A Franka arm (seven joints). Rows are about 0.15 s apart.
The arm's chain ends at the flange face. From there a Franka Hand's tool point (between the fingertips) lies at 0.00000 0.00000 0.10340 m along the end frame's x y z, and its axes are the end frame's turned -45 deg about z.
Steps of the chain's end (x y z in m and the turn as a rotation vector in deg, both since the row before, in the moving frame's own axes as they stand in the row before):
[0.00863 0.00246 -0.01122 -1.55 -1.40 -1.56]
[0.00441 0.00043 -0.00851 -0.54 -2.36 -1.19]
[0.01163 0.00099 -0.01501 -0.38 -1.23 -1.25]
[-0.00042 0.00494 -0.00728 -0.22 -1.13 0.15]
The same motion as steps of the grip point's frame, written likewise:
[0.00060 0.00808 -0.01129 -0.11 -2.09 -1.56]
[-0.00091 0.00114 -0.00860 1.29 -2.05 -1.19]
[0.00546 0.00786 -0.01504 0.60 -1.14 -1.25]
[-0.00551 0.00203 -0.00730 0.64 -0.95 0.15]

